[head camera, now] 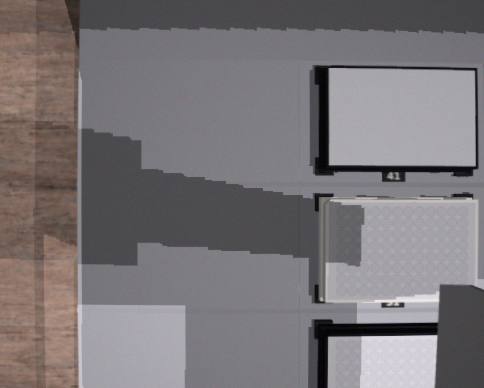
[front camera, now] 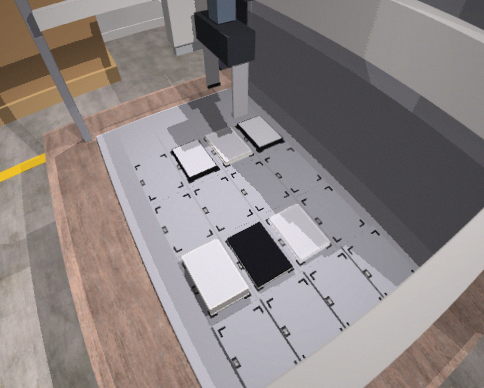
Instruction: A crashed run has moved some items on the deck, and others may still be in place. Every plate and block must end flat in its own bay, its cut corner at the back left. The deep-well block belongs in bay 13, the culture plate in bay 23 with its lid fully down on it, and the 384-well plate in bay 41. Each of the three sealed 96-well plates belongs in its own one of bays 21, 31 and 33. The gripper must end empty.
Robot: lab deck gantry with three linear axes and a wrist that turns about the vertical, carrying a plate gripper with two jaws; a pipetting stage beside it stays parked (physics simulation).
Scene:
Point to a black-edged sealed 96-well plate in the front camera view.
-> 194,160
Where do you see a black lid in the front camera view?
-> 263,259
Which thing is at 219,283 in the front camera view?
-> A deep-well block.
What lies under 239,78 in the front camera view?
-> My gripper.

